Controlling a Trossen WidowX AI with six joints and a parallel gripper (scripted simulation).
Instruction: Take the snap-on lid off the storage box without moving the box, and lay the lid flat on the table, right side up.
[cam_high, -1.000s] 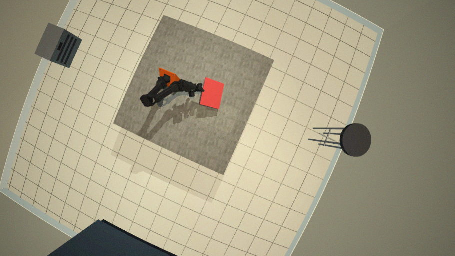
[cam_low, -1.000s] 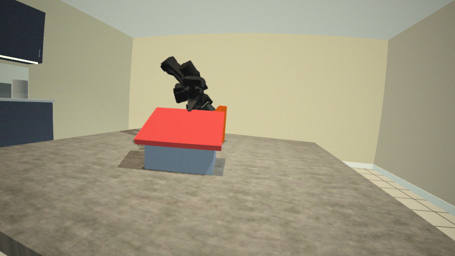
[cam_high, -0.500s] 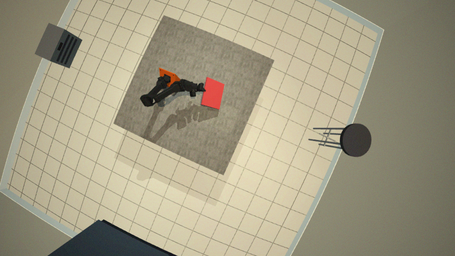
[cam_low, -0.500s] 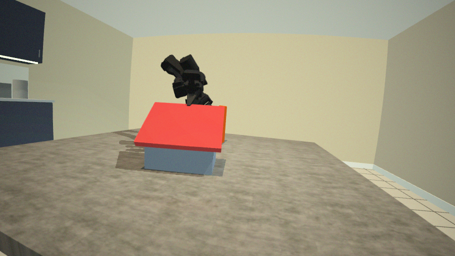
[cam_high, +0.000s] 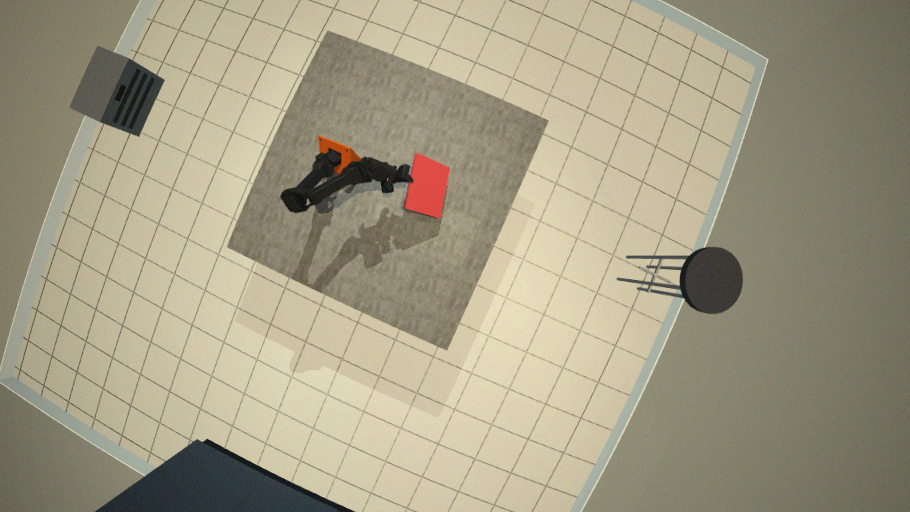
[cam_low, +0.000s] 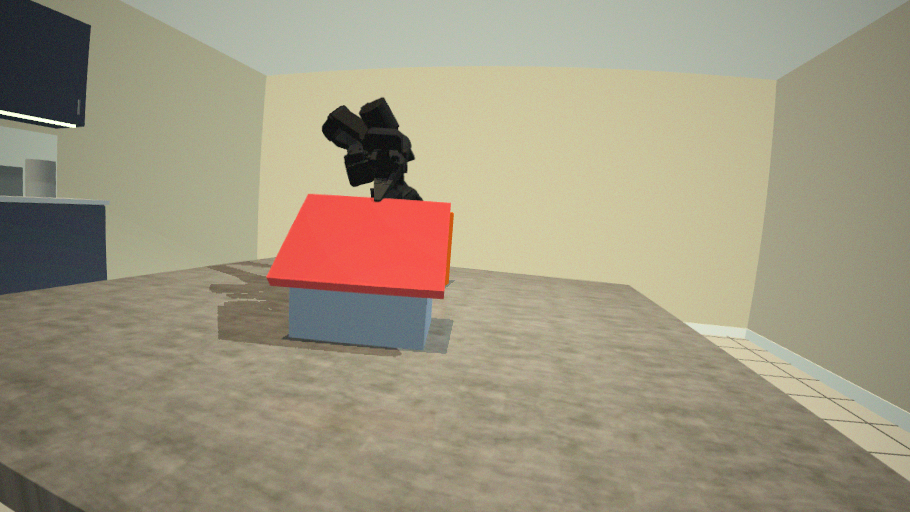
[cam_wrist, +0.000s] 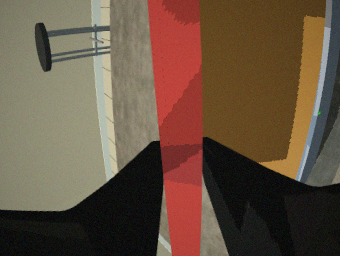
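Now: the red lid 60 mm ahead of my gripper tip, 20 mm to the left of it and 50 mm below it. Also, from my gripper tip: blue-grey storage box: 30 mm ahead, 10 mm to the left, 150 mm below.
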